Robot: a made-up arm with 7 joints. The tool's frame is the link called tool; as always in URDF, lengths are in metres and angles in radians. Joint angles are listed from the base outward.
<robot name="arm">
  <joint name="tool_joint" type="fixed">
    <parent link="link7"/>
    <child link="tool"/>
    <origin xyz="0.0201 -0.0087 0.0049" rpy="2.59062 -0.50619 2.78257"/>
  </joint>
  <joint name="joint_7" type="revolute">
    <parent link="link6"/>
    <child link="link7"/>
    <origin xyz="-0.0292 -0.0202 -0.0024" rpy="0 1.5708 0"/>
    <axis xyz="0 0 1"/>
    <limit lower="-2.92" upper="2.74"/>
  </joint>
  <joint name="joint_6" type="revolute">
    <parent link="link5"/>
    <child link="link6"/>
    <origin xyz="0.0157 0.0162 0.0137" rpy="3.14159 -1.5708 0"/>
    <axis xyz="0 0 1"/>
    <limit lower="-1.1" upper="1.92"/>
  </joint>
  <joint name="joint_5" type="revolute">
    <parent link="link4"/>
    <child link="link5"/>
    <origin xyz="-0.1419 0.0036 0.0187" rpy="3.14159 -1.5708 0"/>
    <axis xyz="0 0 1"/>
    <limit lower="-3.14" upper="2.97"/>
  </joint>
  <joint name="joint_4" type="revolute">
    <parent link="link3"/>
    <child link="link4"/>
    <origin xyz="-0.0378 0.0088 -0.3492" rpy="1.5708 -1.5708 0"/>
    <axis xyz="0 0 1"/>
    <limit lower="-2.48" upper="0"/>
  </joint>
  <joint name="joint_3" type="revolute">
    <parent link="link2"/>
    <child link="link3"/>
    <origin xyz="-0.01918 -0.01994 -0.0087" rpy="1.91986 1.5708 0"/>
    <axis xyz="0 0 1"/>
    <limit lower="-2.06" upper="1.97"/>
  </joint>
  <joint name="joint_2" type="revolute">
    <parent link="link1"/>
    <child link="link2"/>
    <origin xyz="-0.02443 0.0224 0.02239" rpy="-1.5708 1.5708 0"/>
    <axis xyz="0 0 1"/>
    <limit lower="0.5" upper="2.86"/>
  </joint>
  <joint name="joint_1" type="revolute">
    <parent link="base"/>
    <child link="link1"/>
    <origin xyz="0.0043 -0.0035 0.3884" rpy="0 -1.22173 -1.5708"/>
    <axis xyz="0 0 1"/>
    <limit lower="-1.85" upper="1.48"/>
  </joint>
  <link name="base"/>
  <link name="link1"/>
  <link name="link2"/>
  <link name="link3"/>
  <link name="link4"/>
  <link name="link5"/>
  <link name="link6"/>
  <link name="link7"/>
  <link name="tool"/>
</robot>
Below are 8 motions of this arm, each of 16 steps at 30 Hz.
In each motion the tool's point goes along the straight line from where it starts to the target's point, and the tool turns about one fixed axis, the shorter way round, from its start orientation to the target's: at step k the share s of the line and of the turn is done. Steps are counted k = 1, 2, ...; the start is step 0. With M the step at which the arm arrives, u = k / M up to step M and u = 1 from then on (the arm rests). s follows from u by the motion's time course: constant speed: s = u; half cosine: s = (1 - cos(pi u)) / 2; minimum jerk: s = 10 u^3 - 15 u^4 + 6 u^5.
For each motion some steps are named. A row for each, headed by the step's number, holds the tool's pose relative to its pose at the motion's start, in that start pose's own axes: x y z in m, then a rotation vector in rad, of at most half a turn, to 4 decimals.
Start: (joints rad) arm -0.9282 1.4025 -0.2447 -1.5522 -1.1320 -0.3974 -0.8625
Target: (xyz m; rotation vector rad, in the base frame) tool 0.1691 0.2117 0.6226 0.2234 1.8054 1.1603
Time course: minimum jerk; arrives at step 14
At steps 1, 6, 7, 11, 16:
1: 0.0001 -0.0003 -0.0003 -0.0037 -0.0005 0.0032
6: 0.0151 -0.0349 -0.0351 -0.4170 -0.0536 0.3645
7: 0.0206 -0.0475 -0.0476 -0.5667 -0.0728 0.4954
11: 0.0383 -0.0883 -0.0887 -1.0547 -0.1356 0.9220
16: 0.0411 -0.0949 -0.0953 -1.1335 -0.1457 0.9908

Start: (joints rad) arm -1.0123 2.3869 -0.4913 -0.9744 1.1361 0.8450 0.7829
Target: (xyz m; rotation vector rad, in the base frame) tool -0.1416 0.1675 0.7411 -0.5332 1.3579 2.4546
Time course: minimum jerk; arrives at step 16
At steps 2, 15, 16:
2: 0.0026 0.0025 -0.0012 0.0019 0.0007 -0.0069
15: 0.1598 0.1552 -0.0755 0.1170 0.0405 -0.4286
16: 0.1601 0.1555 -0.0757 0.1172 0.0406 -0.4295

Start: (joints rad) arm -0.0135 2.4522 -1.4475 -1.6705 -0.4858 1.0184 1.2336
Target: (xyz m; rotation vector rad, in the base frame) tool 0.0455 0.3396 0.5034 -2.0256 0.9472 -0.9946
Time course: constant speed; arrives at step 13
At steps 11, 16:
11: 0.0035 0.0313 -0.0242 -0.3854 -0.0896 0.0249
16: 0.0042 0.0370 -0.0286 -0.4555 -0.1059 0.0294

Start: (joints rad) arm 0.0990 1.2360 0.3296 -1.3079 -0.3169 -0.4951 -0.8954
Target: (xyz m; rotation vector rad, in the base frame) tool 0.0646 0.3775 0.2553 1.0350 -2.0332 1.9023
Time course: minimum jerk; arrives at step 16
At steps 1, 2, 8, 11, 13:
1: 0.0002 0.0002 0.0000 -0.0003 0.0011 -0.0006
2: 0.0016 0.0015 -0.0003 -0.0019 0.0080 -0.0044
8: 0.0505 0.0482 -0.0088 -0.0577 0.2488 -0.1378
11: 0.0828 0.0790 -0.0145 -0.0947 0.4080 -0.2260
13: 0.0960 0.0916 -0.0168 -0.1099 0.4733 -0.2622

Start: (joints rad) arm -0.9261 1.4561 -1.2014 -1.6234 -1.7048 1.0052 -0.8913
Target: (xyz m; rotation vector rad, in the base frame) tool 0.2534 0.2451 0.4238 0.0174 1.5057 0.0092
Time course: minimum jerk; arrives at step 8
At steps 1, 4, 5, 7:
1: 0.0001 0.0000 -0.0004 -0.0014 -0.0001 0.0028
4: 0.0023 -0.0001 -0.0124 -0.0430 -0.0031 0.0879
5: 0.0034 -0.0001 -0.0180 -0.0624 -0.0044 0.1275
7: 0.0046 -0.0001 -0.0244 -0.0846 -0.0060 0.1730

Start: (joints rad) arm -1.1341 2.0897 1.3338 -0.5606 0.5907 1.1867 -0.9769
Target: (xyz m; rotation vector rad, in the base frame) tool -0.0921 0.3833 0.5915 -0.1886 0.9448 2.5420
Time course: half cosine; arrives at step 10
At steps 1, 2, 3, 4, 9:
1: 0.0004 -0.0002 -0.0005 0.0058 0.0029 -0.0101
2: 0.0015 -0.0009 -0.0019 0.0225 0.0112 -0.0395
3: 0.0033 -0.0021 -0.0040 0.0487 0.0241 -0.0854
4: 0.0055 -0.0034 -0.0068 0.0816 0.0404 -0.1431
9: 0.0156 -0.0097 -0.0191 0.2303 0.1139 -0.4040

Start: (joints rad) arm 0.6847 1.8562 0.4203 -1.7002 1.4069 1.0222 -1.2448
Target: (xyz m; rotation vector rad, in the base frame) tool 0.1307 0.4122 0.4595 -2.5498 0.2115 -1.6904
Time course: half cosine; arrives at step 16
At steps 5, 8, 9, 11, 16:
5: 0.0058 -0.0093 -0.0123 0.0996 0.1038 -0.0392
8: 0.0131 -0.0208 -0.0277 0.2242 0.2336 -0.0881
9: 0.0156 -0.0249 -0.0331 0.2679 0.2792 -0.1053
11: 0.0204 -0.0324 -0.0431 0.3487 0.3634 -0.1371
16: 0.0262 -0.0416 -0.0554 0.4483 0.4673 -0.1763

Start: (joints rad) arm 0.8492 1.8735 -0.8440 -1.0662 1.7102 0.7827 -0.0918
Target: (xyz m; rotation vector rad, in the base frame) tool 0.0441 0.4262 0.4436 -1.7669 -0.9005 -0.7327
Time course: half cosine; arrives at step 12
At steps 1, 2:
1: 0.0021 0.0008 -0.0012 -0.0015 0.0064 -0.0002
2: 0.0082 0.0030 -0.0046 -0.0058 0.0250 -0.0006

